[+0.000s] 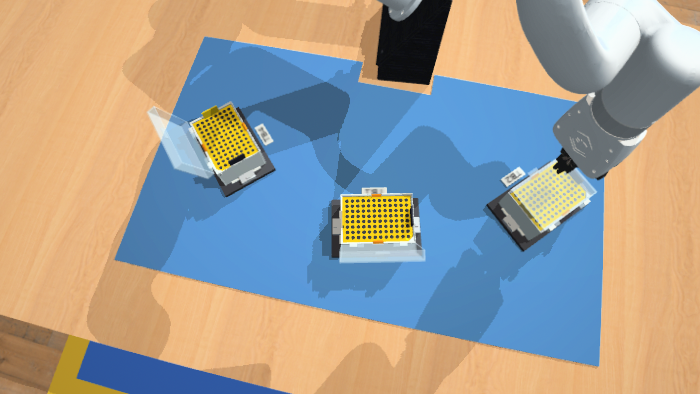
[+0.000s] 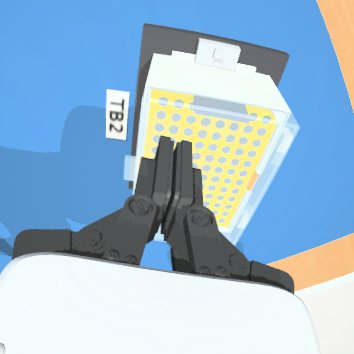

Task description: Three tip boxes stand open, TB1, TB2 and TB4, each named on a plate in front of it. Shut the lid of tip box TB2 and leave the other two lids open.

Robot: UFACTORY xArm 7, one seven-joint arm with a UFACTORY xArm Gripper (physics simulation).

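Places are measured from the arm's base along level axes (x back, y left, z down), in centimetres.
Where they show: gripper, fingertip midpoint: (image 1: 561, 167) (image 2: 168, 158).
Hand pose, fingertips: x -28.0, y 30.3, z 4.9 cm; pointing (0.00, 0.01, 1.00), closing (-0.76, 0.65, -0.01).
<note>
Things, the pixels of their top centre, and the offset from my fingertips. "spot": a spot on its surface instead. Level surfaces: height alone.
- Tip box TB2 at its top centre: (image 2: 180, 190) (image 1: 550, 184) dx -3.2, dy -1.4, dz +1.0 cm
- Tip box TB4 at a spot on its surface: (image 1: 242, 170) spot: dx -9.3, dy -54.1, dz +5.9 cm
- Tip box TB1 at its top centre: (image 1: 377, 215) dx -14.1, dy -28.6, dz +1.3 cm
- blue mat at its surface level: dz +8.7 cm
- wooden table at its surface level: dz +9.0 cm
Tip box TB2 (image 1: 522, 216) (image 2: 210, 75) stands at the right of the mat, beside its name plate (image 1: 513, 176) (image 2: 117, 115). Its clear lid (image 1: 552, 197) (image 2: 227, 150) lies over the yellow tip rack; I cannot tell whether it is fully seated. My gripper (image 1: 560, 170) (image 2: 168, 158) is shut and empty, its fingertips over the lid on the name-plate side; contact is unclear. Tip box TB4 (image 1: 242, 170) stands at the left, its clear lid (image 1: 182, 150) tipped open outward. Tip box TB1 (image 1: 377, 220) stands in the middle, its lid (image 1: 382, 253) open on the near side.
The boxes stand on a blue mat (image 1: 280, 240) (image 2: 50, 50) on a wooden table (image 1: 240, 310). A black base block (image 1: 412, 50) stands at the mat's back edge. The arm reaches in from the upper right. A blue and yellow area shows at the lower left.
</note>
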